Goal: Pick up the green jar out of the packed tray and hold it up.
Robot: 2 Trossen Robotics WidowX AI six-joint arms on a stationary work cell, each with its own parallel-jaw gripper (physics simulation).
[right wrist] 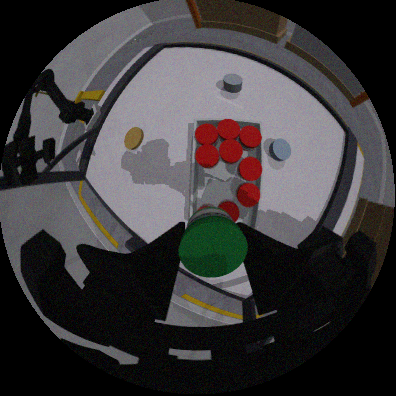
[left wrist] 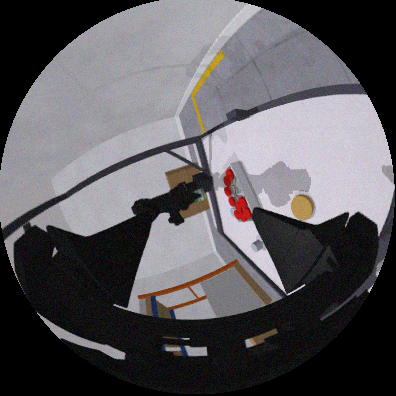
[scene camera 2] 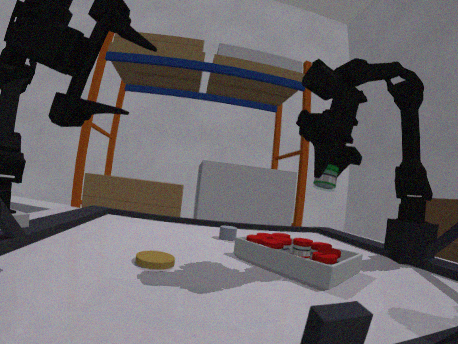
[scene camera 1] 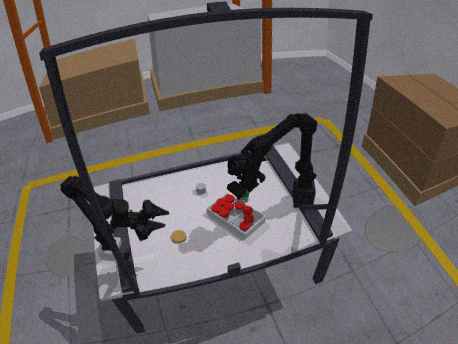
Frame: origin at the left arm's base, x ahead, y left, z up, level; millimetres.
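Seen in the pictures: left gripper, fingertip midpoint: (right wrist: 34,171) (left wrist: 203,214) (scene camera 2: 141,81) (scene camera 1: 167,219); right gripper, fingertip midpoint: (right wrist: 210,226) (left wrist: 200,195) (scene camera 2: 322,181) (scene camera 1: 241,197); left arm's base, link origin: (right wrist: 89,115) (scene camera 1: 108,245); right arm's base, link origin: (left wrist: 195,184) (scene camera 2: 411,221) (scene camera 1: 305,184).
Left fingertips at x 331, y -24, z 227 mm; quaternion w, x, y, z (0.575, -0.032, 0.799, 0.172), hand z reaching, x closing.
Note:
Pixels of each thing's middle, then the offset from my left fingertips to it.
- green jar, body centre: (right wrist: 211,237) (scene camera 2: 325,177) dz -85, dx +284, dy +210 mm
- grey tray, body centre: (scene camera 2: 295,261) (right wrist: 226,175) (left wrist: 241,193) (scene camera 1: 235,217) dz -268, dx +251, dy +258 mm
- yellow disc, body centre: (scene camera 2: 155,259) (left wrist: 301,207) (right wrist: 132,137) (scene camera 1: 178,236) dz -267, dx -9, dy +132 mm
- small grey-blue cylinder, body centre: (scene camera 2: 228,232) (right wrist: 232,82) (left wrist: 256,245) (scene camera 1: 200,188) dz -256, dx +73, dy +444 mm
The green jar (scene camera 2: 326,177) (right wrist: 213,246) is held between the fingers of my right gripper (scene camera 2: 331,175) (right wrist: 210,226), well above the table and slightly tilted. In scene camera 1 a bit of the green jar (scene camera 1: 245,194) shows beside the dark fingers. The grey tray (scene camera 1: 250,230) (scene camera 2: 287,268) (left wrist: 246,181) (right wrist: 191,170) stands on the table below, with several red-lidded jars (scene camera 1: 247,210) (scene camera 2: 326,258) (left wrist: 242,206) (right wrist: 230,150) in it and a bare stretch of tray floor between them. My left gripper (scene camera 1: 166,219) (scene camera 2: 142,80) (left wrist: 203,214) is open and empty, above the picture-left side of the table.
A yellow disc (scene camera 1: 178,236) (scene camera 2: 155,259) (left wrist: 302,207) (right wrist: 134,138) lies left of the tray in scene camera 1. A small grey-blue cylinder (scene camera 1: 200,188) (scene camera 2: 228,232) (left wrist: 257,245) stands behind the tray. The dark frame (scene camera 1: 359,90) rises around the table.

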